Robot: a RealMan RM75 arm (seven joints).
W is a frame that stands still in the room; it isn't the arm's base.
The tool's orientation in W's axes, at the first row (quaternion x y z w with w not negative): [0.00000, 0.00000, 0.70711, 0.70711]
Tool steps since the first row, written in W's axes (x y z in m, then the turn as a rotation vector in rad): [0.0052, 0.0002, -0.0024, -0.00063, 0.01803, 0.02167]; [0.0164, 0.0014, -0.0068, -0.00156, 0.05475, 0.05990]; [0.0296, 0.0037, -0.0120, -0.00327, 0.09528, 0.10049]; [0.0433, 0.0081, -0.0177, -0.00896, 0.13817, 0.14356]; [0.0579, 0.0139, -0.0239, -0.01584, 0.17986, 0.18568]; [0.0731, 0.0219, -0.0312, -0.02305, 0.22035, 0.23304]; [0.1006, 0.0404, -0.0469, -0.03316, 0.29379, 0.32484]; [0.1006, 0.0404, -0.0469, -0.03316, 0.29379, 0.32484]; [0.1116, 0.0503, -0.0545, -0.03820, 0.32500, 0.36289]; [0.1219, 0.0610, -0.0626, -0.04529, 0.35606, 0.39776]
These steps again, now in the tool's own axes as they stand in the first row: [0.0002, -0.0052, -0.0024, 0.01803, 0.00063, 0.02167]; [0.0014, -0.0164, -0.0068, 0.05475, 0.00156, 0.05990]; [0.0037, -0.0296, -0.0120, 0.09528, 0.00327, 0.10049]; [0.0081, -0.0433, -0.0177, 0.13817, 0.00896, 0.14356]; [0.0139, -0.0579, -0.0239, 0.17986, 0.01584, 0.18568]; [0.0219, -0.0731, -0.0312, 0.22035, 0.02305, 0.23304]; [0.0404, -0.1006, -0.0469, 0.29379, 0.03316, 0.32484]; [0.0404, -0.1006, -0.0469, 0.29379, 0.03316, 0.32484]; [0.0503, -0.1116, -0.0545, 0.32500, 0.03820, 0.36289]; [0.0610, -0.1219, -0.0626, 0.35606, 0.04529, 0.39776]
